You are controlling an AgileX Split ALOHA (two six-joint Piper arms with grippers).
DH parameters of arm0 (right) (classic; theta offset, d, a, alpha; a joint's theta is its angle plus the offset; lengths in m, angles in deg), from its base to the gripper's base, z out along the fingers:
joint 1: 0 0.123 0 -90
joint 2: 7.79 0 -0.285 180
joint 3: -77.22 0 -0.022 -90
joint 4: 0 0.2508 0 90
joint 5: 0 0 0.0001 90
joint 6: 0 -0.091 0 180
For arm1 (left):
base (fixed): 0 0 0 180
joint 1: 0 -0.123 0 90
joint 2: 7.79 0 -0.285 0
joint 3: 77.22 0 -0.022 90
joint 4: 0 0.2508 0 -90
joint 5: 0 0 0.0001 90
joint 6: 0 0.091 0 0
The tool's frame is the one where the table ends.
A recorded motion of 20 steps. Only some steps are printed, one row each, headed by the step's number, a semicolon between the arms.
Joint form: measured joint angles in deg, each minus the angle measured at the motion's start. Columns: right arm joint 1, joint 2, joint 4, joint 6, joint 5, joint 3; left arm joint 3, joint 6, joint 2, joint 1, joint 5, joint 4.
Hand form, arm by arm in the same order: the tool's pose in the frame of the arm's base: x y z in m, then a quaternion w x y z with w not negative. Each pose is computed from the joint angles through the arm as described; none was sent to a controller.
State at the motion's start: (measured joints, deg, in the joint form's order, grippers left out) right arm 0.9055 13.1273 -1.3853 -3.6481 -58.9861 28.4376; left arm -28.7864 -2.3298 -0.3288 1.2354 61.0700 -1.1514
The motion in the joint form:
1: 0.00 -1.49 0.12 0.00 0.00 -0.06; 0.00 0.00 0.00 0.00 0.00 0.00
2: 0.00 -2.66 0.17 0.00 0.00 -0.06; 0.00 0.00 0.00 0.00 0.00 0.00
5: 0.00 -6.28 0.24 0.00 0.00 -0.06; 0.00 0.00 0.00 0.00 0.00 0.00
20: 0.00 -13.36 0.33 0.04 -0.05 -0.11; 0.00 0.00 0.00 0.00 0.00 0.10
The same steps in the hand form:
1: 0.0284 -0.0013 0.2759 0.44426 0.02055 0.89564 0.00665; -0.0062 -0.0015 0.2775 0.52217 -0.00769 0.85240 -0.02629
2: 0.0253 -0.0013 0.2765 0.45336 0.02058 0.89106 0.00744; -0.0062 -0.0015 0.2775 0.52217 -0.00769 0.85240 -0.02629
5: 0.0156 -0.0013 0.2778 0.48124 0.02059 0.87630 0.00914; -0.0062 -0.0015 0.2775 0.52217 -0.00769 0.85240 -0.02629
20: -0.0035 -0.0015 0.2782 0.53365 0.02015 0.84539 0.01182; -0.0062 -0.0013 0.2775 0.52220 -0.00773 0.85241 -0.02542

